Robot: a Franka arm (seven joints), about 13 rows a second.
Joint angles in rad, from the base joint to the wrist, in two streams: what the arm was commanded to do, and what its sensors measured. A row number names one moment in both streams.
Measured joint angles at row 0:
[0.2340, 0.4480, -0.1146, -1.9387, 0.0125, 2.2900, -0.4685]
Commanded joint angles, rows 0 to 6:
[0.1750, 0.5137, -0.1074, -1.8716, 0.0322, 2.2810, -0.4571]
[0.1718, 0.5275, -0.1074, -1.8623, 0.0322, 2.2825, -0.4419]
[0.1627, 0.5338, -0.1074, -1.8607, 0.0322, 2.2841, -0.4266]
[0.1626, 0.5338, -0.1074, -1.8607, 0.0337, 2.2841, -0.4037]
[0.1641, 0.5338, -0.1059, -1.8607, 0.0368, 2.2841, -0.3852]
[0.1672, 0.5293, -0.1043, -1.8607, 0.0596, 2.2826, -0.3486]
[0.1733, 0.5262, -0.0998, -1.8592, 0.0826, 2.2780, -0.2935]
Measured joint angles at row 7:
[0.1668, 0.5256, -0.1104, -1.8816, 0.0409, 2.2922, -0.3686]
